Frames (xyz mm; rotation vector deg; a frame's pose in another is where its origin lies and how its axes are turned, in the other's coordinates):
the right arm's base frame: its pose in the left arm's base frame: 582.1 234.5 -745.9 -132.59 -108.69 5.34
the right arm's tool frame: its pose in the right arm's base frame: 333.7 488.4 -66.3 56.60 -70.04 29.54
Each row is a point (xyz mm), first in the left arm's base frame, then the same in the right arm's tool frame.
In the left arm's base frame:
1: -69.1 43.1 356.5
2: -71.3 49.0 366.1
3: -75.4 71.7 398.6
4: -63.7 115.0 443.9
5: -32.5 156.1 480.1
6: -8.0 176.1 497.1
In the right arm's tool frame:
1: -858.3 -489.2 1358.2
2: -863.9 -499.1 1358.9
3: -882.7 -534.2 1357.2
4: -908.3 -588.0 1334.5
5: -931.4 -630.2 1293.7
6: -944.2 -647.7 1265.1

